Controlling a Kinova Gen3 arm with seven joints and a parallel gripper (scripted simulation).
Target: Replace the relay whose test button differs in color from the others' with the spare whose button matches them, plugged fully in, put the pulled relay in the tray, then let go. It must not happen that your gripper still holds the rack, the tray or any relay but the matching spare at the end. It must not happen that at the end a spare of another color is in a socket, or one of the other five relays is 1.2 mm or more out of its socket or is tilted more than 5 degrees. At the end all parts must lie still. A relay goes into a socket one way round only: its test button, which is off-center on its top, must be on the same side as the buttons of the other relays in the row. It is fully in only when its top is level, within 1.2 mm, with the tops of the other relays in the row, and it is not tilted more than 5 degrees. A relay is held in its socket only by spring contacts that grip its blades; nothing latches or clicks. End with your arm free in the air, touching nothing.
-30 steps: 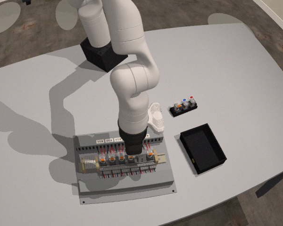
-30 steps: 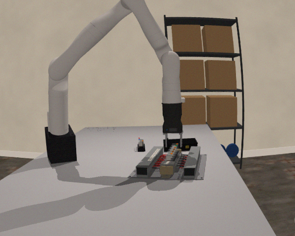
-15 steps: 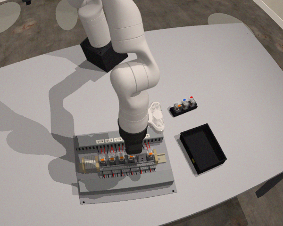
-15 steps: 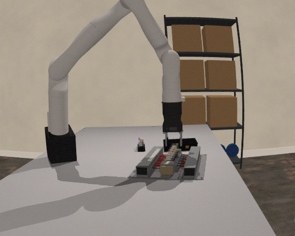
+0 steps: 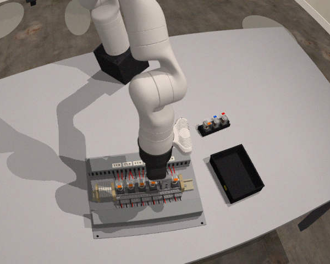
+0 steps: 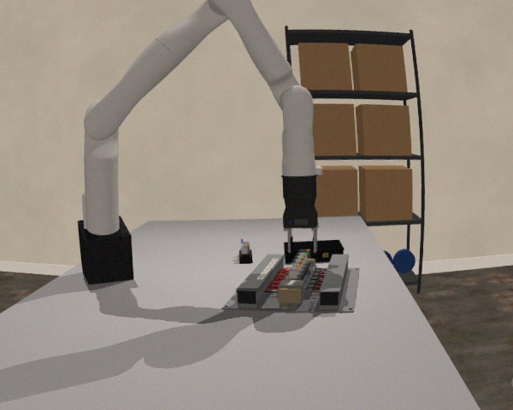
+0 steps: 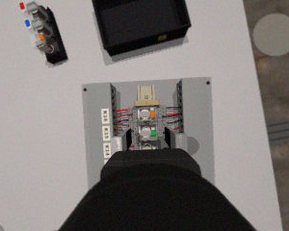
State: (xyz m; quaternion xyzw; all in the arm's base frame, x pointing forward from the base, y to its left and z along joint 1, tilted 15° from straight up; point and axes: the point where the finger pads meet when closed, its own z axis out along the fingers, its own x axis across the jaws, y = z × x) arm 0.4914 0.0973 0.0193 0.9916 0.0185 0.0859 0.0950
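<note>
My hand is 40 mm above the green-button relay. The rest, counted from my hand: spare holder: 200 mm behind, 200 mm to the left, 80 mm below; then blue-button relay: 200 mm behind, 200 mm to the left, 60 mm below; then black tray: 10 mm behind, 220 mm to the left, 70 mm below.
</note>
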